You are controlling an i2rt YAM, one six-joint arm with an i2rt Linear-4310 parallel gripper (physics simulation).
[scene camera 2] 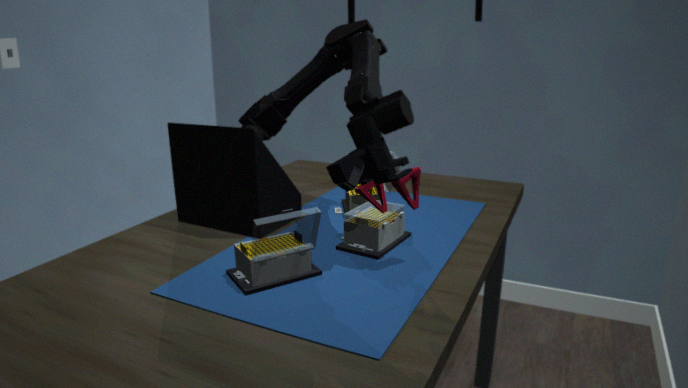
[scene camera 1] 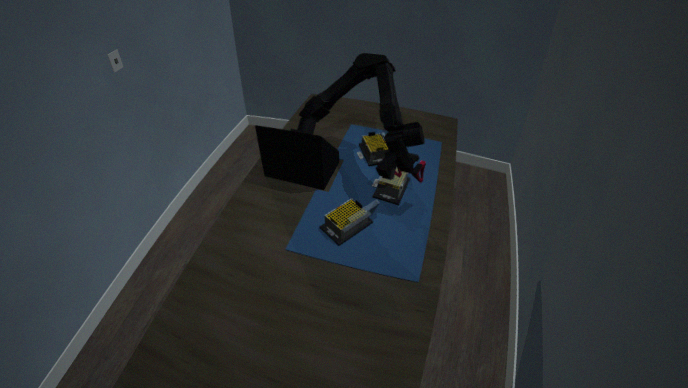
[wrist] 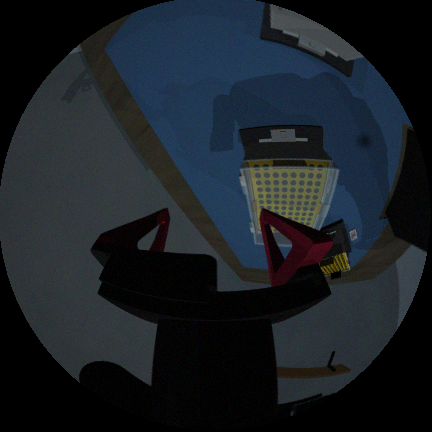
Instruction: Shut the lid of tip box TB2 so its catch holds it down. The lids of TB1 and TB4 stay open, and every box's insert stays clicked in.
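Frame: origin at the arm's base, x ahead, y right, z down, level; centimetres.
Seen in the pictures: gripper, fingertip midpoint: (scene camera 2: 400, 210) (scene camera 1: 410, 178) (wrist: 214, 212); arm's base, link origin: (scene camera 2: 240, 156) (scene camera 1: 303, 138).
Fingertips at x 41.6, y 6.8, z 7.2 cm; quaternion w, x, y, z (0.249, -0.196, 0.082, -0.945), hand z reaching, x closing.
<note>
Pixels of each thing's middle, then the offset from my fingertips to it. Level surfaces: height alone.
- middle tip box, body centre: (wrist: 295, 194) (scene camera 2: 370, 224) (scene camera 1: 389, 179) dx -7.7, dy -4.1, dz +5.5 cm
- far box, body centre: (wrist: 331, 268) (scene camera 2: 363, 186) (scene camera 1: 375, 141) dx -15.9, dy -24.0, dz +3.0 cm
- blue mat, surface height: dz +9.4 cm
- wooden table, surface height: dz +9.7 cm
The middle tip box (scene camera 1: 390, 192) (scene camera 2: 365, 237) (wrist: 285, 187) has a clear lid over its pale yellow insert; I take it for TB2, as no label is legible. Whether its catch holds the lid is too small to tell. My gripper (scene camera 1: 410, 177) (scene camera 2: 400, 208) (wrist: 214, 212) is open and empty, above the box's far part; one red fingertip is at or just above the lid, the other out beyond its side. The near box (scene camera 1: 345, 225) (scene camera 2: 280, 267) (wrist: 320, 30) has its clear lid tilted open. The far box (scene camera 1: 374, 150) (scene camera 2: 356, 199) (wrist: 341, 264) is partly hidden behind the arm.
The boxes stand on dark bases on a blue mat (scene camera 1: 390, 250) (scene camera 2: 340, 310) (wrist: 175, 100), on a wooden table (scene camera 1: 240, 300) (scene camera 2: 100, 320). A large black block (scene camera 1: 295, 157) (scene camera 2: 215, 180) (wrist: 412, 190) stands left of the mat. The arm arches over the table's far part.
</note>
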